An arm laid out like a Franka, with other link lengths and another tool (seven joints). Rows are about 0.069 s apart.
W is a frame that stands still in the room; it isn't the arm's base.
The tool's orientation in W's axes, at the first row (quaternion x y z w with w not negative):
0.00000, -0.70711, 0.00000, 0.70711
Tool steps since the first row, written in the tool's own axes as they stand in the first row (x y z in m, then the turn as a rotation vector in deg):
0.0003, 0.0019, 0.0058, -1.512, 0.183, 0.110
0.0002, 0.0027, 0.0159, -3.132, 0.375, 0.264
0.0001, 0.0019, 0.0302, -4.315, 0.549, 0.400
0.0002, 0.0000, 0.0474, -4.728, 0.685, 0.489
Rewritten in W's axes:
-0.0058, 0.0019, 0.0003, -0.110, 0.183, -1.512
-0.0159, 0.0027, 0.0002, -0.264, 0.375, -3.132
-0.0302, 0.0019, 0.0001, -0.400, 0.549, -4.315
-0.0474, 0.0000, 0.0002, -0.489, 0.685, -4.728

